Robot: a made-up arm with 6 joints.
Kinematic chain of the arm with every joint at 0, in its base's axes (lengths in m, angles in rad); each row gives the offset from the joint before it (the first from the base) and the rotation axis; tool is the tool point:
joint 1: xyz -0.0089 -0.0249 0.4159 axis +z
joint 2: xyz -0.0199 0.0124 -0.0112 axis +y
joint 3: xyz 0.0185 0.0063 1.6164 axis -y
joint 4: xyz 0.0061 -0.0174 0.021 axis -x
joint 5: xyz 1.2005 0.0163 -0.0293 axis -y
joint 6: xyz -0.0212 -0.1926 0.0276 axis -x
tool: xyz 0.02 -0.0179 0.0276
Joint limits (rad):
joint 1: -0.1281..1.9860
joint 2: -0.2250..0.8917
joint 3: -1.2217..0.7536
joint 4: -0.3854..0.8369
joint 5: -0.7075..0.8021
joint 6: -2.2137..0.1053
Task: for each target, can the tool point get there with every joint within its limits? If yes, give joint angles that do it. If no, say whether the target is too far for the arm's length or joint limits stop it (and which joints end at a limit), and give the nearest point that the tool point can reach.
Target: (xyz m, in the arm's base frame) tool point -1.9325 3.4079 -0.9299
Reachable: no: too far | nearest point -0.7877 2.0289 0.5791 | short by 2.343 m
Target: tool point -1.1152 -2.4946 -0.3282
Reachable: no: joint limits stop it (at a limit: joint 1, joint 2, joint 3, joint 5) | nearest point 0.5373 -0.2924 0.3749 | short by 2.842 m
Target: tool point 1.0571 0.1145 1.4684
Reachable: yes | joints 0.3215 -0.0079 -0.5097 0.1284 0.1475 -1.4881
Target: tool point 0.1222 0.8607 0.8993
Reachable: yes | joints 1.6227 0.2086 -0.9902 0.6051 -0.3406 -1.7918
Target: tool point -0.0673 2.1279 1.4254
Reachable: yes | joints 1.6844 0.6516 0.3558 0.3106 0.2524 -0.3263
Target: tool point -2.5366 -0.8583 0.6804
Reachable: no: joint limits stop it (at a limit: joint 1, joint 3, joint 4, joint 6) | nearest point -0.1350 0.5248 0.9759 | short by 2.787 m
